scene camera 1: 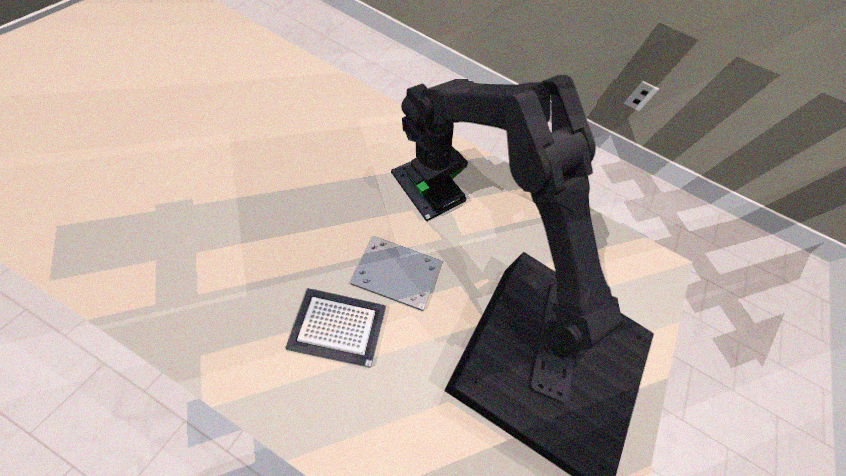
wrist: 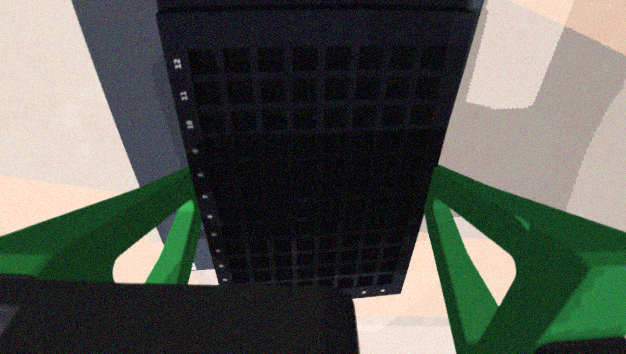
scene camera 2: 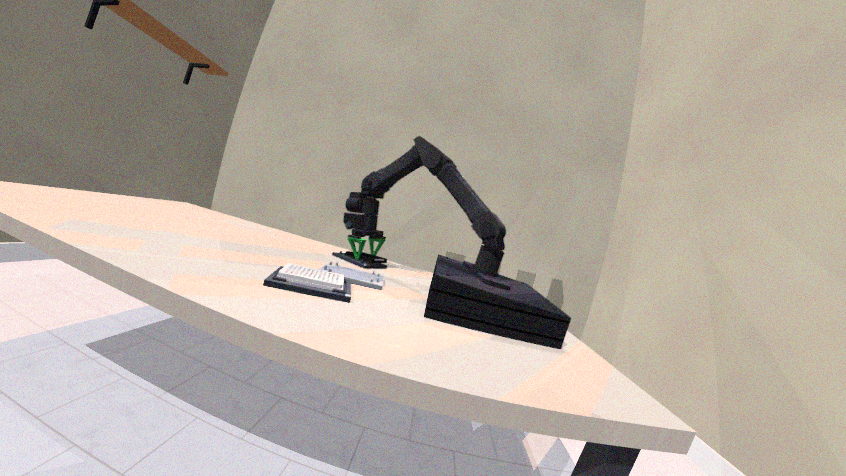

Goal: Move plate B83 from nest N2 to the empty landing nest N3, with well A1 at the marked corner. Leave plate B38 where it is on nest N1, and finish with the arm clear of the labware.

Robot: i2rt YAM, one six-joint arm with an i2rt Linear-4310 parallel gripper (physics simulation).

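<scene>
My gripper (scene camera 1: 438,188) (scene camera 2: 365,250) (wrist: 313,177) has green fingers and is shut on the long sides of the black well plate B83 (scene camera 1: 450,198) (scene camera 2: 367,258) (wrist: 315,154). It holds the plate flat, right over the dark far nest (scene camera 1: 407,177) (scene camera 2: 342,255). I cannot tell whether the plate rests on this nest or hangs just above it. Column numbers run along the plate's left edge in the wrist view. The white plate B38 (scene camera 1: 335,324) (scene camera 2: 310,274) sits on its black nest (scene camera 1: 298,342) (scene camera 2: 295,286) at the near left.
An empty grey nest (scene camera 1: 396,272) (scene camera 2: 362,278) with corner pins lies between the two dark nests. The arm's black base (scene camera 1: 550,379) (scene camera 2: 497,304) stands to the right of the nests.
</scene>
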